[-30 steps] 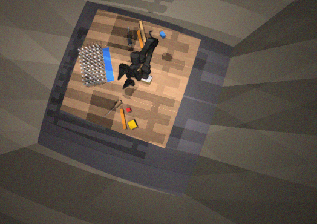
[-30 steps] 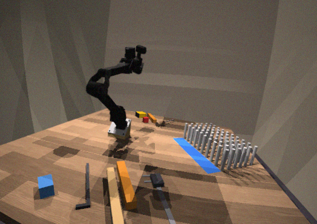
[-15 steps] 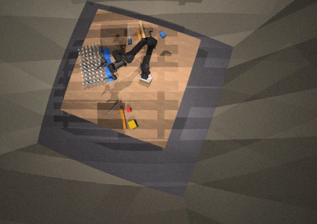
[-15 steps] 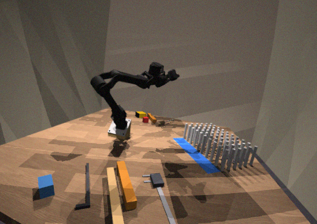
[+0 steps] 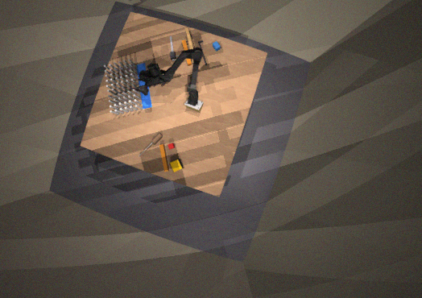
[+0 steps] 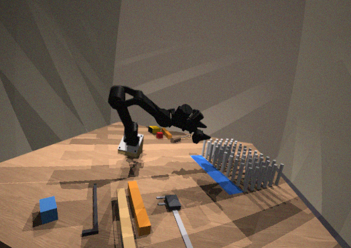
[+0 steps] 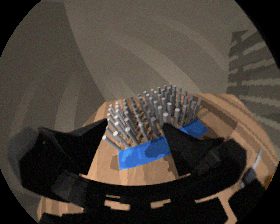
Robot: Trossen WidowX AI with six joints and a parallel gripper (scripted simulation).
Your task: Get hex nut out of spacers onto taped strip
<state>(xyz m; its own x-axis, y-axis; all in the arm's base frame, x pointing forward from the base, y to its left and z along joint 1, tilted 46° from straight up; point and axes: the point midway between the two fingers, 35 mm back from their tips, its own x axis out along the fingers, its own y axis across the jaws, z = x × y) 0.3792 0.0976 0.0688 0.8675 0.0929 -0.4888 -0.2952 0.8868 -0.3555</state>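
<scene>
My gripper tip is now 18 cm past the tan-handled hook tool, 42 cm to the right of it and 18 cm above it. Also, from my gripper tip: yellow block: 45 cm behind, 48 cm to the left, 17 cm below; red cube: 36 cm behind, 34 cm to the left, 17 cm below; blue taped strip: 5 cm ahead, 5 cm to the right, 19 cm below.
</scene>
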